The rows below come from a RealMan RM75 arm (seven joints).
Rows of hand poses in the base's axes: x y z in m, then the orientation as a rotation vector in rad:
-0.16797, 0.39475, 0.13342, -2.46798, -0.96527, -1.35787
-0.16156, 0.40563, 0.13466, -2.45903, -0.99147, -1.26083
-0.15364, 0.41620, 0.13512, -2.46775, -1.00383, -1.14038
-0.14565, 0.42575, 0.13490, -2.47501, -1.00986, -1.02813
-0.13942, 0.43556, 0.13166, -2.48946, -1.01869, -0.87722
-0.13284, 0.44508, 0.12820, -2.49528, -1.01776, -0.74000
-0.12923, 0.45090, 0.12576, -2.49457, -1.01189, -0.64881
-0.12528, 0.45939, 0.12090, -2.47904, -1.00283, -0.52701
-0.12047, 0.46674, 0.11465, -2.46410, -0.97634, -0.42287
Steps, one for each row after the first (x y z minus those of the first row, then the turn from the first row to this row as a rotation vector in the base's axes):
0.00641, 0.01088, 0.00124, 0.00387, 0.06291, 0.04000
0.01433, 0.02145, 0.00170, 0.00225, 0.14539, 0.06846
0.02232, 0.03100, 0.00148, 0.00073, 0.22335, 0.09166
0.02855, 0.04081, -0.00176, -0.01081, 0.32799, 0.11779
0.03513, 0.05033, -0.00522, -0.01650, 0.42487, 0.13971
0.03874, 0.05615, -0.00766, -0.01684, 0.49055, 0.15355
0.04269, 0.06464, -0.01252, -0.00972, 0.57970, 0.17916
0.04750, 0.07199, -0.01877, 0.00552, 0.66075, 0.19235

